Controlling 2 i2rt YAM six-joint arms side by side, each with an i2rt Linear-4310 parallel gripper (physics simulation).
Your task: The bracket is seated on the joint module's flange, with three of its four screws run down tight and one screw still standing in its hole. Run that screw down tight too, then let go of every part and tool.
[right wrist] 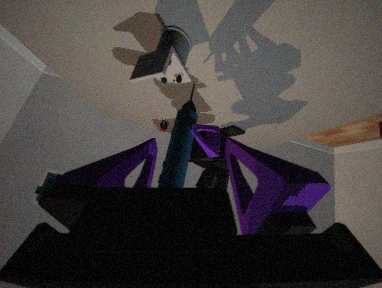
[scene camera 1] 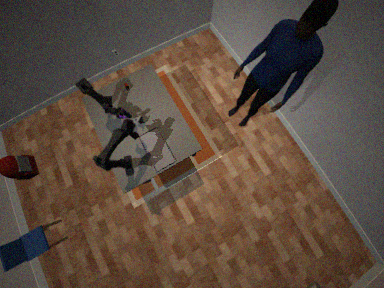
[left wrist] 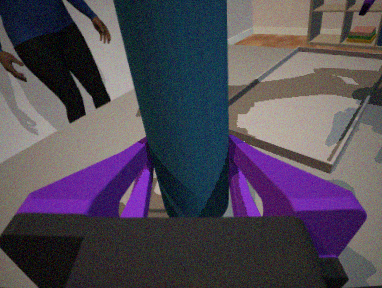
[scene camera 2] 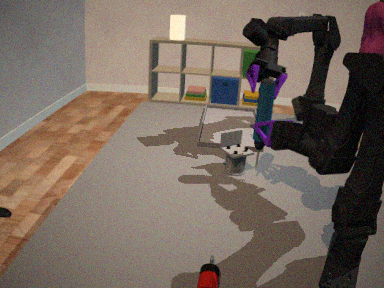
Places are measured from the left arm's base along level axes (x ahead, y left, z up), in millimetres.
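Pixels of known places: left gripper, fingertip midpoint: (right wrist: 180, 129) (scene camera 1: 128, 115) (left wrist: 190, 144) (scene camera 2: 259, 125); right gripper, fingertip midpoint: (right wrist: 191, 143) (left wrist: 308, 0); left arm's base, origin of the base link: (scene camera 2: 342, 261); right arm's base, origin of the base link: (scene camera 1: 128, 165).
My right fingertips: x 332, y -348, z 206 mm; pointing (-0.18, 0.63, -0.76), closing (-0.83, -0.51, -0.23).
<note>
For each thing: its middle in the pictures, then the offset to it from my right fingertips.
- bracket, body centre: (right wrist: 163, 78) (scene camera 2: 237, 144) 124 mm down, 28 mm ahead, 105 mm left
- joint module, body centre: (right wrist: 171, 56) (scene camera 2: 235, 160) 174 mm down, 28 mm ahead, 105 mm left
- teal screwdriver, body centre: (left wrist: 188, 145) (right wrist: 182, 133) (scene camera 2: 262, 124) 46 mm down, 39 mm back, 114 mm left
- shallow tray, body centre: (left wrist: 308, 86) (scene camera 2: 230, 124) (scene camera 1: 156, 148) 198 mm down, 183 mm ahead, 216 mm right
- red tool, body centre: (scene camera 2: 209, 273) (right wrist: 163, 125) (scene camera 1: 127, 87) 189 mm down, 107 mm back, 523 mm left
The bracket (scene camera 2: 231, 138) (right wrist: 149, 68) sits on the joint module (scene camera 2: 235, 165) (right wrist: 176, 42), which stands upright on the table. Several black screw heads show on the bracket's flat part in scene camera 2; I cannot tell which one stands up. My left gripper (scene camera 2: 261, 134) (left wrist: 190, 144) is shut on the teal screwdriver (scene camera 2: 265, 107) (left wrist: 175, 75) (right wrist: 177, 150), held nearly upright, tip down, beside the bracket's right edge in scene camera 2. My right gripper (scene camera 2: 266, 93) is open, with its fingers either side of the screwdriver's upper end as seen, not gripping it. The driver hides the bracket in the left wrist view.
A shallow tray (scene camera 2: 201, 125) (left wrist: 280, 150) lies behind the module. A red tool (scene camera 2: 209, 278) (scene camera 1: 127, 86) (right wrist: 163, 126) stands near the picture's bottom in scene camera 2. A shelf unit (scene camera 2: 151, 70) stands at the back. A person in blue (scene camera 1: 295, 55) (left wrist: 37, 22) stands beyond the table.
</note>
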